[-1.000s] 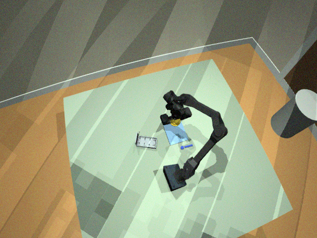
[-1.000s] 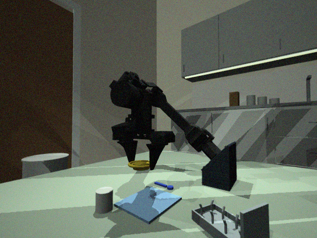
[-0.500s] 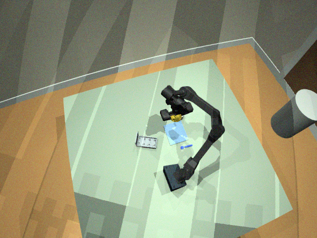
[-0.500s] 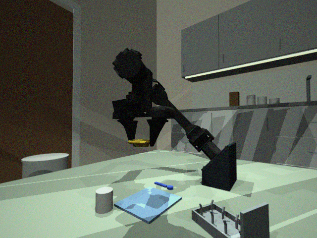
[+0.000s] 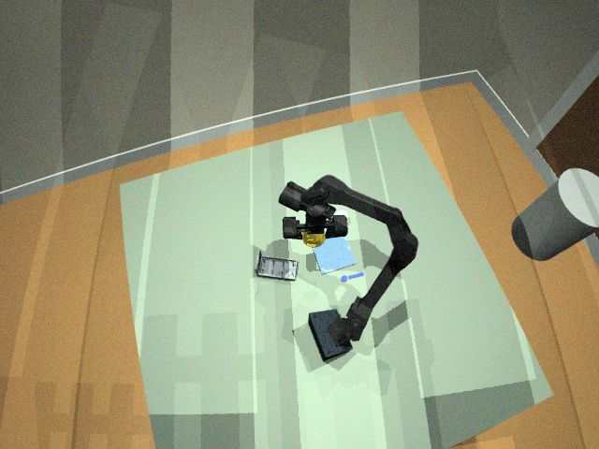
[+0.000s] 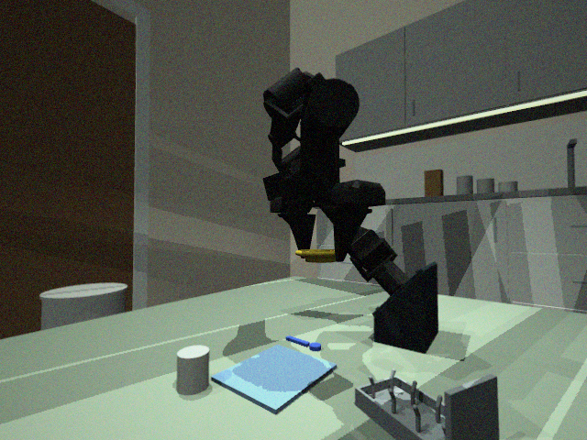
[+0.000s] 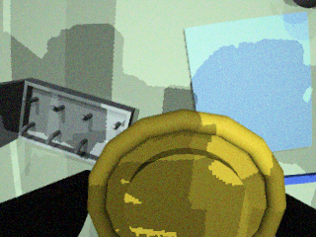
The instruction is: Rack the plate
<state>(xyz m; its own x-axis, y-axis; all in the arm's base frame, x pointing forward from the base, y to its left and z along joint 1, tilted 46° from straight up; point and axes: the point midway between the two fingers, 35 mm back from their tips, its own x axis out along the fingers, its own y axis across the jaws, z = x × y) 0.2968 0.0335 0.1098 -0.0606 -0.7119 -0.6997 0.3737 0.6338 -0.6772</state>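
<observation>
Right now my gripper tip is 160 mm above the grey dish rack, 130 mm to the right of it and 10 mm short of it. Also, from my gripper tip: yellow plate: 10 mm above; blue mat: 180 mm below, 80 mm to the right; blue spoon: 180 mm below, 120 mm behind, 90 mm to the right.
</observation>
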